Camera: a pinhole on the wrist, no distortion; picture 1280 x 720 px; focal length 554.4 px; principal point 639.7 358.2 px. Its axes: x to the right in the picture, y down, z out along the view. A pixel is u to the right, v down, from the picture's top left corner.
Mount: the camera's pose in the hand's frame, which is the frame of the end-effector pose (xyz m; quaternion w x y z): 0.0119 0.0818 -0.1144 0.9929 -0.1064 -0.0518 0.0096
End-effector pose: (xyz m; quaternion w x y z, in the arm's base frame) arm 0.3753 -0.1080 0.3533 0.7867 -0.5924 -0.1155 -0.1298
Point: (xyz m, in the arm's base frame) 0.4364 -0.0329 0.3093
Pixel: 784 230
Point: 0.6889 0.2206 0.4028
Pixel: 1077 319
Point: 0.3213 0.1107 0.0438
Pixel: 369 689
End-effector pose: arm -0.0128 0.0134 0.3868 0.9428 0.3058 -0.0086 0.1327
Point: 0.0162 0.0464 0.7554
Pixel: 780 439
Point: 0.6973 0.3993 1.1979
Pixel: outside the picture
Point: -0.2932 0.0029 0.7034
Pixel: 354 474
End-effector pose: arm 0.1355 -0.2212 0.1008 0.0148 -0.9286 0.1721 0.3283
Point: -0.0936 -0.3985 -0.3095
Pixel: 830 363
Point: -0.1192 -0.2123 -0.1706
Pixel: 658 202
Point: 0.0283 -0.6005 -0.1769
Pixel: 997 663
